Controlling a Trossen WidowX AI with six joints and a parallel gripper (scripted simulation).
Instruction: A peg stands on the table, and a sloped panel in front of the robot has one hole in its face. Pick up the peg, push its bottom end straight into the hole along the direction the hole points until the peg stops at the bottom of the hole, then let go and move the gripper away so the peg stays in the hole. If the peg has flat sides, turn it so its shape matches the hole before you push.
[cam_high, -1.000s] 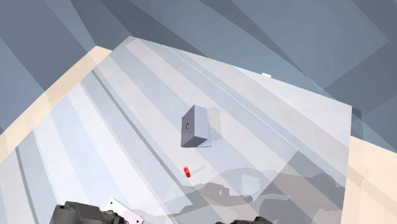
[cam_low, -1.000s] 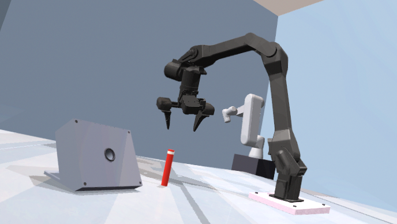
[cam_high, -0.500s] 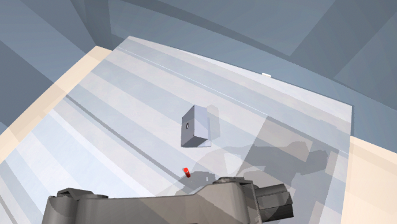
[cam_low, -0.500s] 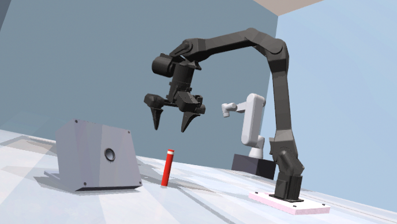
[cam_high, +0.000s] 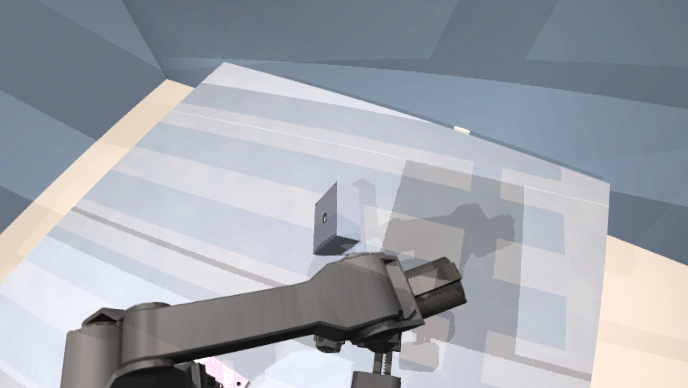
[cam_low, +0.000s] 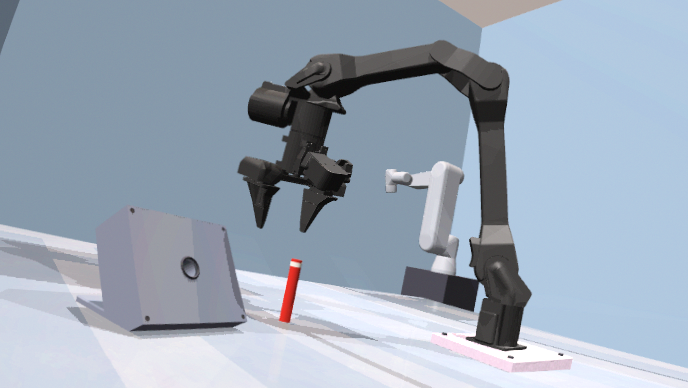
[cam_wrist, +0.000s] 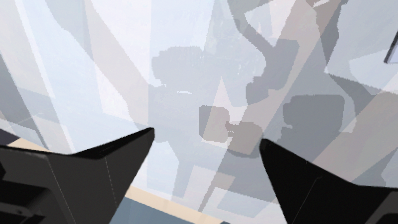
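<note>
My gripper tip is 140 mm to the right of the red round peg, 60 mm above it and 50 mm short of it. Also, from my gripper tip: grey sloped panel: 220 mm ahead, 180 mm to the left, 70 mm below.
</note>
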